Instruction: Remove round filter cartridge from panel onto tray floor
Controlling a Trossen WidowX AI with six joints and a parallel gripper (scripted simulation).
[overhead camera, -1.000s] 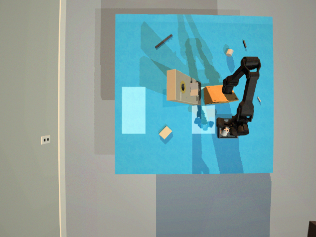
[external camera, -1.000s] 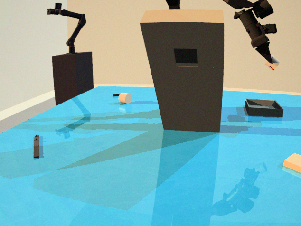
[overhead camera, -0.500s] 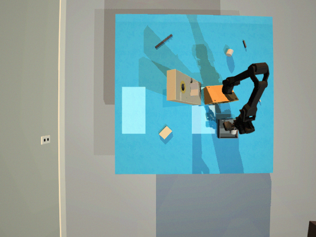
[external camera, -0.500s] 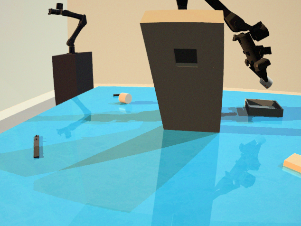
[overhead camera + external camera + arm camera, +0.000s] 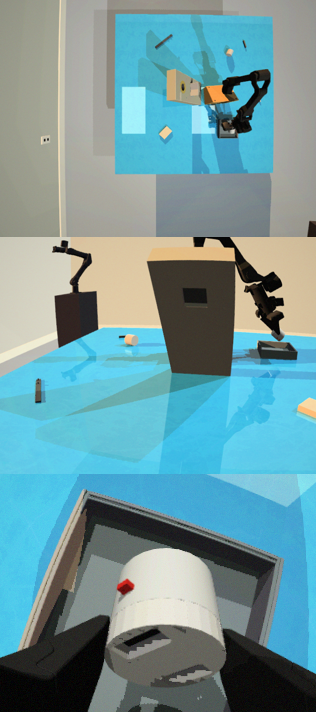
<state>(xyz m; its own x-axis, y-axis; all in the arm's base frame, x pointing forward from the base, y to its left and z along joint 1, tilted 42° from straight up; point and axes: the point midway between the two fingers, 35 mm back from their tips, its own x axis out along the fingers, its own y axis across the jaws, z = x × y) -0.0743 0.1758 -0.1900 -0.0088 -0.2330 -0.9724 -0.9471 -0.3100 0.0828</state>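
Now: gripper tip right at the round filter cartridge. Also, from my gripper tip: tray 7 cm below; then dark rod 9 cm behind, 70 cm to the right, 8 cm below; then peg 24 cm behind, 26 cm to the right, 8 cm below.
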